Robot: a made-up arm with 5 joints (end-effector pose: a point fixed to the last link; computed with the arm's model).
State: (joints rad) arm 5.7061 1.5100 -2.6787 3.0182 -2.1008
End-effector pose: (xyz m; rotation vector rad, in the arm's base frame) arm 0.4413 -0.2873 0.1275 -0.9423 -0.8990 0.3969
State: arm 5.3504 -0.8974 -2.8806 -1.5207 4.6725
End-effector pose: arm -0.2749 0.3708 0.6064 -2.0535 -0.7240 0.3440
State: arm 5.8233 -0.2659 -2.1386 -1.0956 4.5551
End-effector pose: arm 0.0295 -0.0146 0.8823 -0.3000 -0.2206 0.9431
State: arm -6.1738 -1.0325 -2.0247 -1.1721 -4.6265
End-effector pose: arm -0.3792 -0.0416 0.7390 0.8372 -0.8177 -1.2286
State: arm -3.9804 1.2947 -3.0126 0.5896 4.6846
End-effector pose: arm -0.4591 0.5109 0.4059 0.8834 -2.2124 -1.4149
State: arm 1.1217 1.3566 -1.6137 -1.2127 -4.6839
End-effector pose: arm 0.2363 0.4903 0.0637 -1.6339 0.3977 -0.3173
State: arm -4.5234 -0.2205 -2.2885 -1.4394 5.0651
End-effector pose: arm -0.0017 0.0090 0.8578 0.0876 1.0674 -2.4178
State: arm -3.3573 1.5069 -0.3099 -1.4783 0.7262
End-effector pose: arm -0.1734 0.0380 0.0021 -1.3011 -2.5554 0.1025
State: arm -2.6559 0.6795 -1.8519 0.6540 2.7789
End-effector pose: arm -0.5463 -0.2884 0.3896 2.7401 1.2375 -0.7957
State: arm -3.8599 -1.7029 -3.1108 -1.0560 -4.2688
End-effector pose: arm 0.4370 -0.3820 0.0945 2.7324 0.5666 0.3533
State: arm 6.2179 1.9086 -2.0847 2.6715 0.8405
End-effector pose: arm 0.3126 -0.0204 -0.1498 0.7365 -0.3584 -2.2649
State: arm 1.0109 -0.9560 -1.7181 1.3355 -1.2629
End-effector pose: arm -0.0449 -0.0716 0.8068 0.9873 2.1309 1.8432
